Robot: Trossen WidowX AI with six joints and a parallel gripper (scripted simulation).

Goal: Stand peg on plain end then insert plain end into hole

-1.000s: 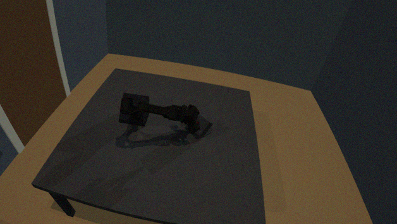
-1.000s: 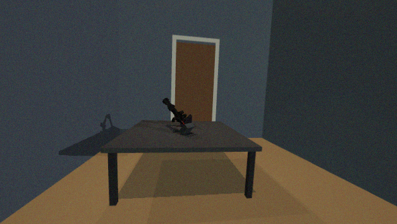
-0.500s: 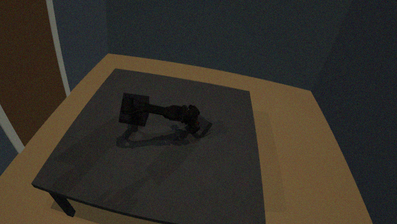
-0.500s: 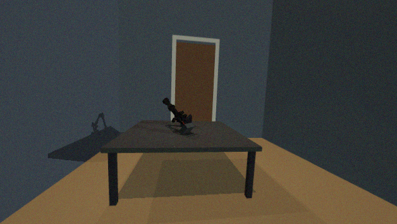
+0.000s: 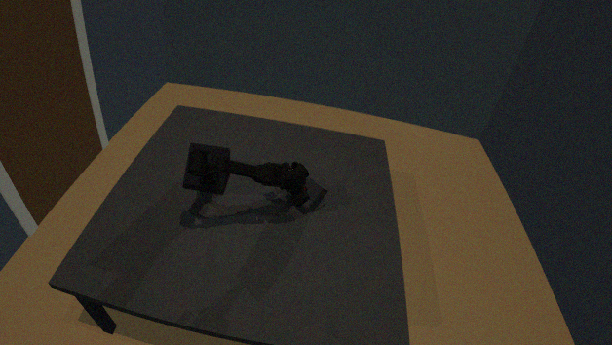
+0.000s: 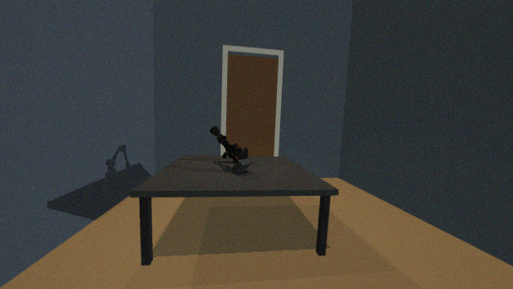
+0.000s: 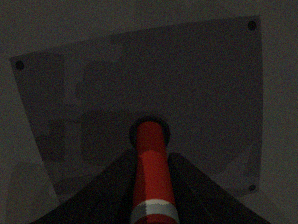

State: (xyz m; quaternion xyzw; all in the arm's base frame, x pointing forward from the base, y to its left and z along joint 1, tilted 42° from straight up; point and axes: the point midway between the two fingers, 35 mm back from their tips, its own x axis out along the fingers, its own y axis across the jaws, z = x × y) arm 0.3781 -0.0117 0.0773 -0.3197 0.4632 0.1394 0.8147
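Now: gripper tip 3 cm short of the panel, 3 cm to the right of it and 4 cm above it. From my gripper tip the other things lie so: red peg (1 cm behind, 1 cm to the right, 1 cm above).
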